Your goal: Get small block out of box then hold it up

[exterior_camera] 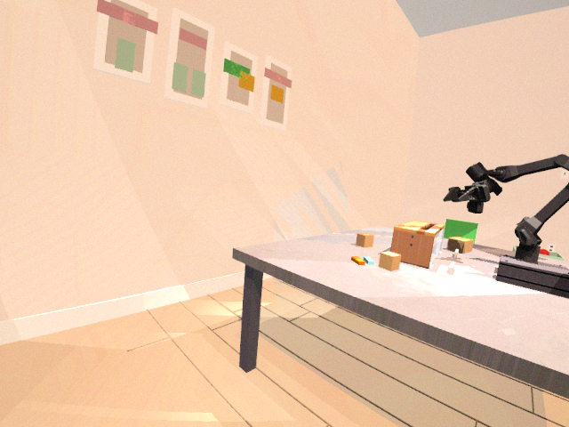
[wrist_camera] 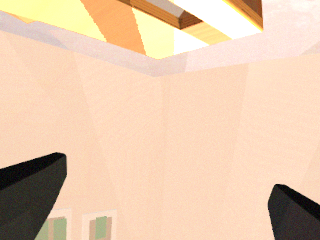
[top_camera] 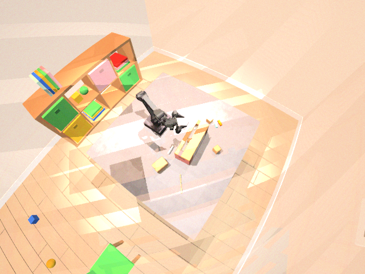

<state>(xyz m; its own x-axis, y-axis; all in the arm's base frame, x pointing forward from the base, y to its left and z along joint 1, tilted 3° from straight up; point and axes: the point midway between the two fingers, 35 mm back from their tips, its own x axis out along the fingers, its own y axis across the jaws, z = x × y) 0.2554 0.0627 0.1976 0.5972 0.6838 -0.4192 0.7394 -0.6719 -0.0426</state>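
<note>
The long wooden box is 190 mm below my gripper tip, 60 mm ahead of it and 50 mm to the right of it. From my gripper tip the other things lie so: teal block (260 mm to the left, 240 mm below, 190 mm ahead); then flat tan block (380 mm to the right, 220 mm below, 10 mm behind); then orange block (300 mm to the left, 240 mm below, 210 mm ahead).
</note>
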